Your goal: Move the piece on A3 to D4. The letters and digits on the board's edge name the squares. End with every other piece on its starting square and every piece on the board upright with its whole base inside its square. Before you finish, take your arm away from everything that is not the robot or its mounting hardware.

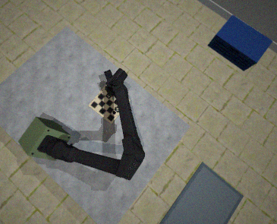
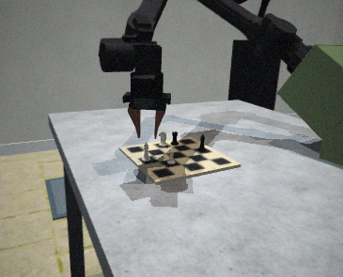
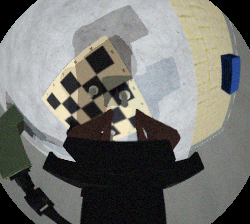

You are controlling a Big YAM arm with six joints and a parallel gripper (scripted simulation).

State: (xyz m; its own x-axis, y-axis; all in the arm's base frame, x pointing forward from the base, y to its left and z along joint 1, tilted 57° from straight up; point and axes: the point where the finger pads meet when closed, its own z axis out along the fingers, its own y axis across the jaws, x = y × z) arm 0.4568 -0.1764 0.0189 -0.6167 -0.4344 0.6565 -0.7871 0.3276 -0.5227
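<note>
Now: the white pawn 50 mm to the left of my hand, 50 mm below it and 40 mm behind it. The rest, counted from my hand: chessboard 80 mm behind, 60 mm below, 20 mm to the left.
</note>
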